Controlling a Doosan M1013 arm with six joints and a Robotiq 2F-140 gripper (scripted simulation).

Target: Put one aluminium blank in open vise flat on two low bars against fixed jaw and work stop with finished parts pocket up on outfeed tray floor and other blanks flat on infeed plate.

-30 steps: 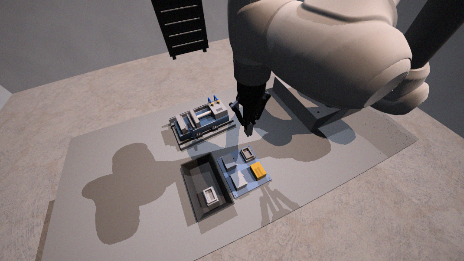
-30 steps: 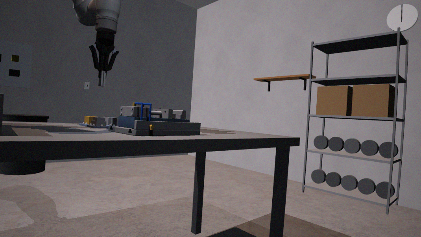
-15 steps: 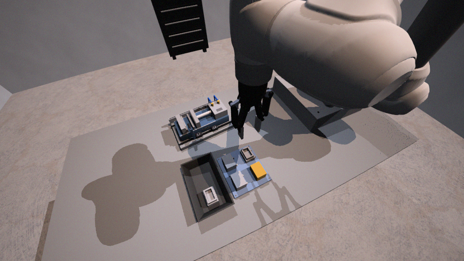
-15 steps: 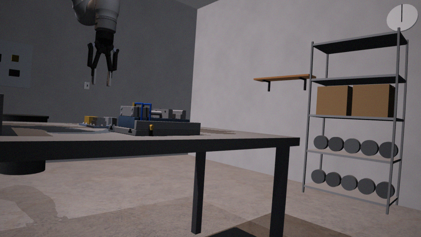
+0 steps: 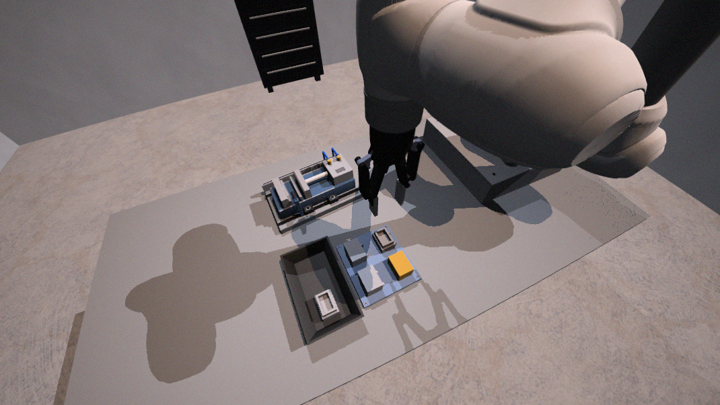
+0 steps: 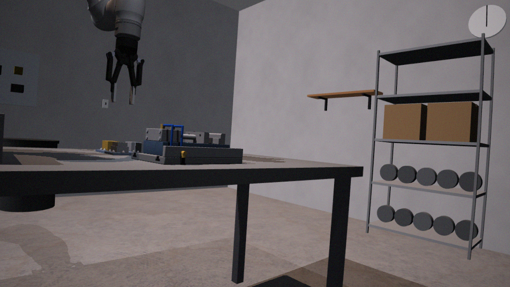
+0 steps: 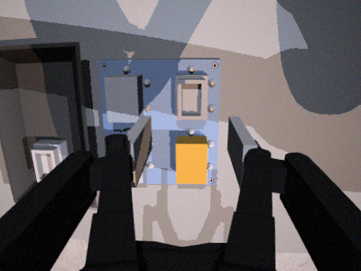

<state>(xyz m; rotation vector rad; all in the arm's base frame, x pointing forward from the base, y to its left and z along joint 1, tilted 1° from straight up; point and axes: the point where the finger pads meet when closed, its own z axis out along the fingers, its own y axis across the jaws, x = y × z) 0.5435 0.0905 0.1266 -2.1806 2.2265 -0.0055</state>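
The infeed plate lies 210 mm below my hand, 50 mm ahead of it and 40 mm to the left of it. Round my hand: work stop: 220 mm to the right, 180 mm ahead, 120 mm below; then vise hose block: 270 mm to the right, 140 mm below, 20 mm ahead; then brass blank: 190 mm below, 90 mm to the left.
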